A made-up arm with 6 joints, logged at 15 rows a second.
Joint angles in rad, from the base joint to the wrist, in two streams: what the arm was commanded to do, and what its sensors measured. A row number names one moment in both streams.
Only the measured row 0 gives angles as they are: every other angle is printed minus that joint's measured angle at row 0.
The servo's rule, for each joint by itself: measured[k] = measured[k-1] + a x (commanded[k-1-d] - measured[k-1]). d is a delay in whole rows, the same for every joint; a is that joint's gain. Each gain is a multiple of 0.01, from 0.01 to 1. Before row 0 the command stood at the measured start. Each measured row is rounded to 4 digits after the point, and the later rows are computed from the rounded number. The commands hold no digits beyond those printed.
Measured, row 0:
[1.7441, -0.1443, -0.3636, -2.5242, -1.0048, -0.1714]
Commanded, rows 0 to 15:
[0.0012, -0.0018, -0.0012, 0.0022, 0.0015, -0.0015]
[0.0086, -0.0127, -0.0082, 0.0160, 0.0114, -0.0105]
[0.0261, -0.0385, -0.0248, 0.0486, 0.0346, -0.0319]
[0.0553, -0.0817, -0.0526, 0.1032, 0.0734, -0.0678]
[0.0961, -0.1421, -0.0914, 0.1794, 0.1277, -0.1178]
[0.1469, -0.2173, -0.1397, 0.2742, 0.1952, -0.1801]
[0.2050, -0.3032, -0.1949, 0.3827, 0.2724, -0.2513]
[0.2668, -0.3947, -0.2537, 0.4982, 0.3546, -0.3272]
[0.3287, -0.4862, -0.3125, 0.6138, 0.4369, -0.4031]
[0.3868, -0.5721, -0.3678, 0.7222, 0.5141, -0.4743]
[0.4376, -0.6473, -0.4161, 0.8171, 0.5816, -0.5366]
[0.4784, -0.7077, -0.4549, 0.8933, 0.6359, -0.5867]
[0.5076, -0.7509, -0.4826, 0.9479, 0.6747, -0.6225]
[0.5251, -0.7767, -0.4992, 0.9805, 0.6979, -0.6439]
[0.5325, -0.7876, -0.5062, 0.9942, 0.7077, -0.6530]
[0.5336, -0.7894, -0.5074, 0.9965, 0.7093, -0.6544]
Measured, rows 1 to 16:
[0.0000, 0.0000, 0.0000, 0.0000, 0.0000, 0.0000]
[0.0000, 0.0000, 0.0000, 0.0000, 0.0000, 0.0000]
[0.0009, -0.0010, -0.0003, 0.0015, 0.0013, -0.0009]
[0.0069, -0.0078, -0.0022, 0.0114, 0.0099, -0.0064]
[0.0219, -0.0256, -0.0076, 0.0367, 0.0309, -0.0209]
[0.0480, -0.0581, -0.0184, 0.0819, 0.0670, -0.0476]
[0.0855, -0.1068, -0.0359, 0.1482, 0.1186, -0.0876]
[0.1334, -0.1709, -0.0608, 0.2339, 0.1837, -0.1403]
[0.1892, -0.2476, -0.0930, 0.3351, 0.2591, -0.2036]
[0.2497, -0.3329, -0.1316, 0.4460, 0.3403, -0.2741]
[0.3113, -0.4218, -0.1750, 0.5601, 0.4224, -0.3476]
[0.3702, -0.5090, -0.2213, 0.6703, 0.5003, -0.4198]
[0.4228, -0.5892, -0.2681, 0.7701, 0.5694, -0.4864]
[0.4662, -0.6579, -0.3129, 0.8539, 0.6259, -0.5436]
[0.4985, -0.7118, -0.3536, 0.9178, 0.6674, -0.5886]
[0.5192, -0.7494, -0.3885, 0.9604, 0.6933, -0.6201]
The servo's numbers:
d 2
a 0.78 0.58 0.24 0.68 0.85 0.57

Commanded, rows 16 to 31:
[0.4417, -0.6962, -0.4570, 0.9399, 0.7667, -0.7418]
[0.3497, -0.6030, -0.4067, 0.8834, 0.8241, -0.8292]
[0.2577, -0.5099, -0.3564, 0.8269, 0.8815, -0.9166]
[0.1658, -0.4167, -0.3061, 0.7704, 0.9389, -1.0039]
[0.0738, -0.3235, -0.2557, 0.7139, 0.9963, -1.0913]
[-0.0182, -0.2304, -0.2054, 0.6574, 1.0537, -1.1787]
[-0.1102, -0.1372, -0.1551, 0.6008, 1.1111, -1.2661]
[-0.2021, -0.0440, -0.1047, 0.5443, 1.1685, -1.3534]
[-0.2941, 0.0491, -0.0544, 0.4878, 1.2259, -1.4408]
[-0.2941, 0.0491, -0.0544, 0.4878, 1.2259, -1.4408]
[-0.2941, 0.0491, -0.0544, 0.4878, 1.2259, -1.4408]
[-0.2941, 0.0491, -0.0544, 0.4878, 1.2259, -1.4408]
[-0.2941, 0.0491, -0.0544, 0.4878, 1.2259, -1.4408]
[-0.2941, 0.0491, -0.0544, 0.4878, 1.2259, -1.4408]
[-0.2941, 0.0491, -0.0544, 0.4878, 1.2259, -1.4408]
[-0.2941, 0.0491, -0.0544, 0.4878, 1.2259, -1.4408]
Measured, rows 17 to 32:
[0.5296, -0.7716, -0.4167, 0.9834, 0.7055, -0.6389]
[0.5327, -0.7819, -0.4385, 0.9923, 0.7087, -0.6477]
[0.4617, -0.7322, -0.4429, 0.9567, 0.7580, -0.7013]
[0.3743, -0.6573, -0.4342, 0.9069, 0.8142, -0.7742]
[0.2834, -0.5718, -0.4155, 0.8525, 0.8714, -0.8554]
[0.1917, -0.4818, -0.3892, 0.7967, 0.9288, -0.9400]
[0.0997, -0.3900, -0.3572, 0.7404, 0.9862, -1.0262]
[0.0077, -0.2974, -0.3208, 0.6840, 1.0436, -1.1131]
[-0.0843, -0.2045, -0.2810, 0.6274, 1.1010, -1.2003]
[-0.1762, -0.1114, -0.2387, 0.5709, 1.1584, -1.2876]
[-0.2682, -0.0183, -0.1945, 0.5144, 1.2158, -1.3749]
[-0.2884, 0.0208, -0.1609, 0.4963, 1.2244, -1.4125]
[-0.2928, 0.0372, -0.1353, 0.4905, 1.2257, -1.4286]
[-0.2938, 0.0441, -0.1159, 0.4887, 1.2259, -1.4356]
[-0.2940, 0.0470, -0.1011, 0.4881, 1.2259, -1.4386]
[-0.2941, 0.0482, -0.0899, 0.4879, 1.2259, -1.4399]

